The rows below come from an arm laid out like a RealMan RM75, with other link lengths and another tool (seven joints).
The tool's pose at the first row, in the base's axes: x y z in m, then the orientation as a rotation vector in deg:
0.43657 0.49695 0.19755 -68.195 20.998 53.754
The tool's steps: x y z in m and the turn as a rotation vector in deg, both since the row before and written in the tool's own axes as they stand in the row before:
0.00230 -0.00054 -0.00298 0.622 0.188 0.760
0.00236 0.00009 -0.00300 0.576 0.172 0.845
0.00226 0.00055 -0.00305 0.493 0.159 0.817
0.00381 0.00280 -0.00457 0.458 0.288 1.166
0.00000 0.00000 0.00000 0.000 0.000 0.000
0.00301 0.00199 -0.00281 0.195 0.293 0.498
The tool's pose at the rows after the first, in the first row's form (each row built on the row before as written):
0.43899 0.49520 0.19520 -67.656 21.891 54.129
0.44091 0.49349 0.19238 -67.138 22.803 54.597
0.44236 0.49172 0.18930 -66.688 23.651 55.070
0.44308 0.48939 0.18319 -66.293 24.802 55.783
0.44308 0.48939 0.18319 -66.293 24.802 55.783
0.44358 0.48824 0.17879 -66.213 25.430 55.994

